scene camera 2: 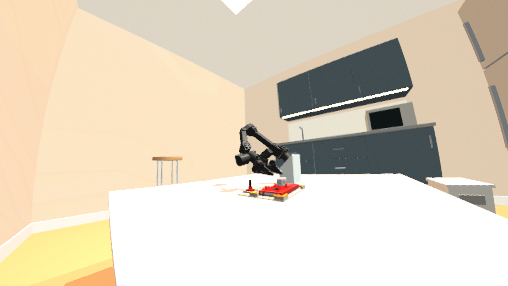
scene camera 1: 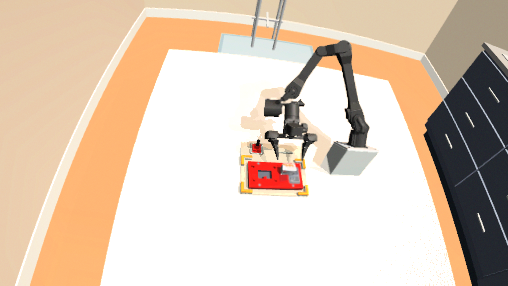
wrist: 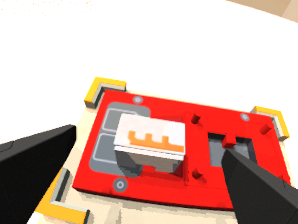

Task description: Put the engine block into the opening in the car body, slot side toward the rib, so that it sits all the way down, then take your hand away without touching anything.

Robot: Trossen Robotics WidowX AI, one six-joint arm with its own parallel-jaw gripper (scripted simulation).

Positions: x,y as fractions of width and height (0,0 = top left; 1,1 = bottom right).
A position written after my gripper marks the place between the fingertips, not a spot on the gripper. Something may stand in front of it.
Observation:
My gripper (scene camera 1: 0.57,0.56) is open, with nothing in its grasp. Further things: a red car body (wrist: 0.67,0.82).
My gripper shows as well in the wrist view (wrist: 0.51,0.65).

